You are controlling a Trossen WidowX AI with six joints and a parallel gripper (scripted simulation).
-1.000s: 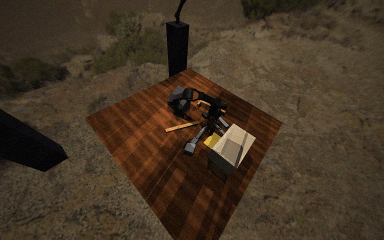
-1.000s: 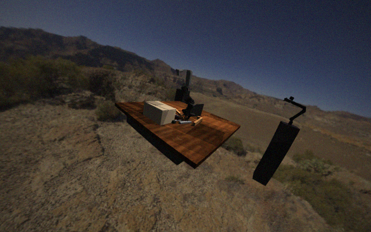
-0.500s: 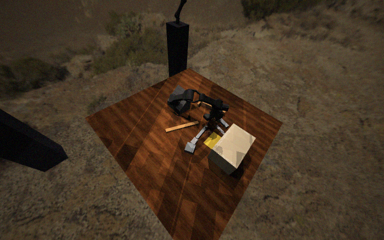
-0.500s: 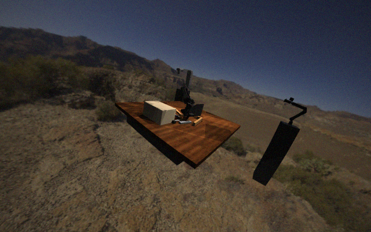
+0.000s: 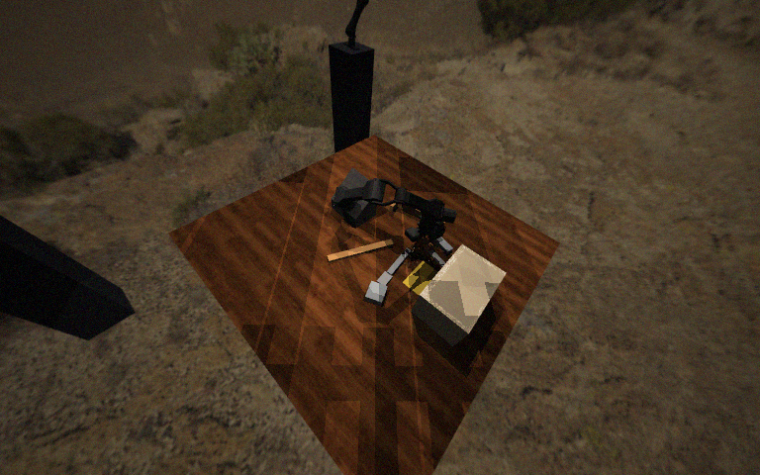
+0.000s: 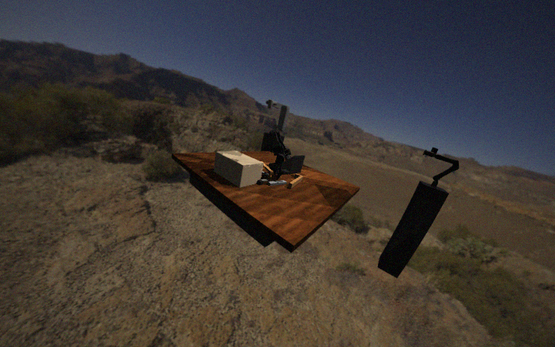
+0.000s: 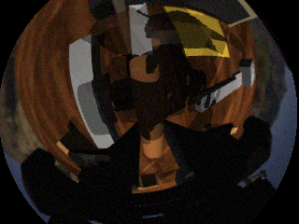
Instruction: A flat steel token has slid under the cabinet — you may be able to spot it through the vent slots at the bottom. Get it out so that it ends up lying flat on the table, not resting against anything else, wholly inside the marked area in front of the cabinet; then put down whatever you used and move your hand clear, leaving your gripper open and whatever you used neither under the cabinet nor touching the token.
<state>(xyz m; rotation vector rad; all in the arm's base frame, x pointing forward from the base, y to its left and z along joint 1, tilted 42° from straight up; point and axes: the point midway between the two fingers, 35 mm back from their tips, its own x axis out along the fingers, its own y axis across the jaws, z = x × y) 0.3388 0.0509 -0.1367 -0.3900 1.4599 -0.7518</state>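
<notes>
Now: gripper tip 6 cm short of the grey bar and 6 cm to the right of it. Round my gripper tip: steel token: 30 cm ahead, 11 cm to the right; then wooden stick: 15 cm behind, 24 cm to the right; then grey scraper: 1 cm ahead, 22 cm to the right.
</notes>
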